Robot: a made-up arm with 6 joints.
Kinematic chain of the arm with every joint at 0, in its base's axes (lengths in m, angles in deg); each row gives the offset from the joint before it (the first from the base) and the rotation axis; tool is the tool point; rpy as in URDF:
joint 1: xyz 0 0 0.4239 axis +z
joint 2: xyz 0 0 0 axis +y
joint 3: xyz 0.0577 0 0.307 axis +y
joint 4: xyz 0.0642 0 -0.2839 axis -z
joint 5: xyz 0 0 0 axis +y
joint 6: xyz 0.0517 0 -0.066 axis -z
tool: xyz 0 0 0 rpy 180 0 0
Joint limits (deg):
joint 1: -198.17..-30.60
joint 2: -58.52..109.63
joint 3: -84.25..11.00
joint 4: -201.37..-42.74
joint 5: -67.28..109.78
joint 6: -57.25..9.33
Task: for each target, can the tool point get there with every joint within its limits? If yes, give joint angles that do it. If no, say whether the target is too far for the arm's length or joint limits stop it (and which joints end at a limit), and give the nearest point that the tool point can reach.
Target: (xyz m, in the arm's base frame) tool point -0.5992 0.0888 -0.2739
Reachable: no: too far | nearest point -0.3703 0.0549 -0.0074 | short by 0.353 m
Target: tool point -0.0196 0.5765 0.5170
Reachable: no: joint limits stop it (at a limit: joint 1, joint 5) | nearest point -0.1637 0.1375 0.5170 | short by 0.462 m
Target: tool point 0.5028 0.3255 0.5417
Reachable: no: joint limits stop it (at a limit: joint 1) | nearest point 0.2726 -0.0638 0.5417 | short by 0.452 m
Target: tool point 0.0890 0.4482 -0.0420
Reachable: no: joint limits stop it (at a limit: joint 1, joint 2, joint 5) | nearest point -0.0593 0.1032 0.0059 | short by 0.379 m
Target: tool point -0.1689 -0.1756 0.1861
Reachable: yes | joints -126.48 55.22 -37.53 -99.90 60.42 -27.73
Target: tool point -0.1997 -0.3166 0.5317
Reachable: yes | joints -112.59 4.97 -45.17 -114.72 93.58 -15.71
